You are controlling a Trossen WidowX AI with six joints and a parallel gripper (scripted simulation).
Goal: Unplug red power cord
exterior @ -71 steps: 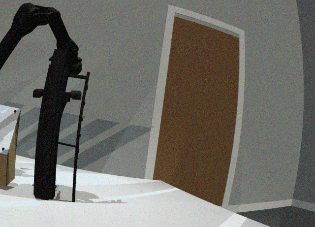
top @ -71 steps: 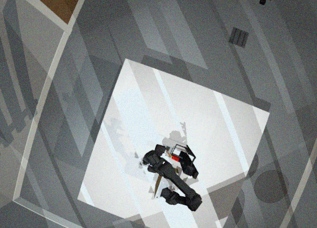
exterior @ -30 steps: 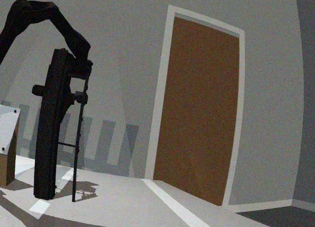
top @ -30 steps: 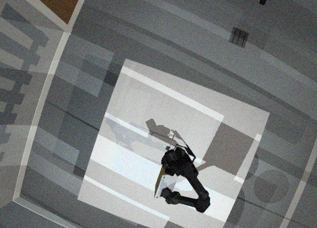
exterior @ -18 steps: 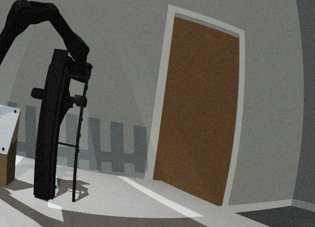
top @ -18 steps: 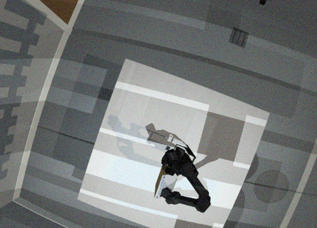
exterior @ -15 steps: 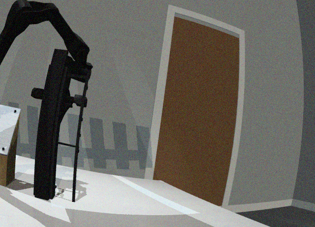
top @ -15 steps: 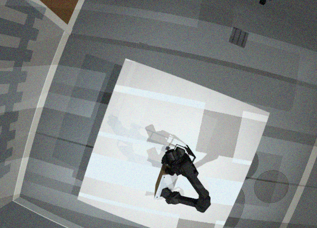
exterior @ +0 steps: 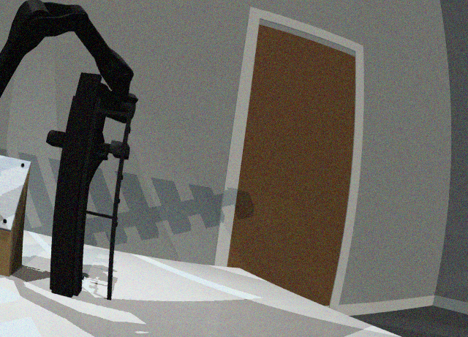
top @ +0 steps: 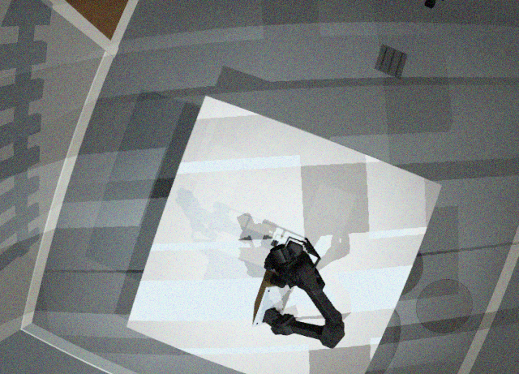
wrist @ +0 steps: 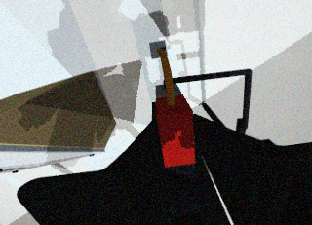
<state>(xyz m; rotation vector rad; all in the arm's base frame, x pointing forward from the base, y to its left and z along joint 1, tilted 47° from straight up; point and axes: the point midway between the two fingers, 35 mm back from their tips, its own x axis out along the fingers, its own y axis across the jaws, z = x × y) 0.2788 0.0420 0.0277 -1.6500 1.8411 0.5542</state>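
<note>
The red plug is 30 mm to the right of my gripper tip. From my gripper tip the other things lie so: black upright bar: 20 mm behind, 120 mm to the right.
</note>
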